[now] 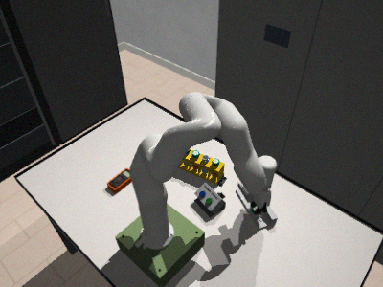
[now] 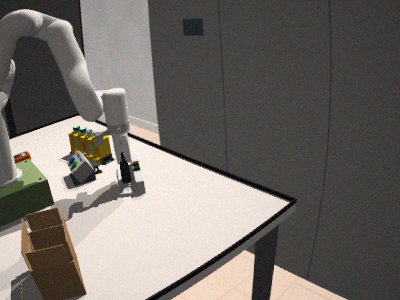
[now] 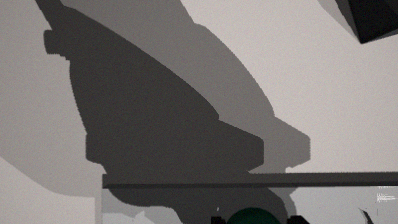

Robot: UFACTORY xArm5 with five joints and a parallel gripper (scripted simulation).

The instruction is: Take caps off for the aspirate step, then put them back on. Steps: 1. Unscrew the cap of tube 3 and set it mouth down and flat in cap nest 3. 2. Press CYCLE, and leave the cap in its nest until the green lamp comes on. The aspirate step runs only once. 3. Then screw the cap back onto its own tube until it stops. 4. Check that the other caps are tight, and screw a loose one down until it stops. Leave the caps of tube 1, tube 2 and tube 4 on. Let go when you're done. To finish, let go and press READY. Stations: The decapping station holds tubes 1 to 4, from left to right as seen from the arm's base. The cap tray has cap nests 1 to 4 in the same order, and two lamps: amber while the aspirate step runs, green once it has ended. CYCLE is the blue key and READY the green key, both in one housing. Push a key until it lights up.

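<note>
The blue cycle key is 110 mm behind my hand, 210 mm to the left of it and 30 mm above it. Also, from my hand: key housing (100 mm behind, 190 mm to the left, 10 mm above); then cardboard box (400 mm behind, 280 mm to the right, 20 mm above); then green ready key (120 mm behind, 170 mm to the left, 30 mm above).
</note>
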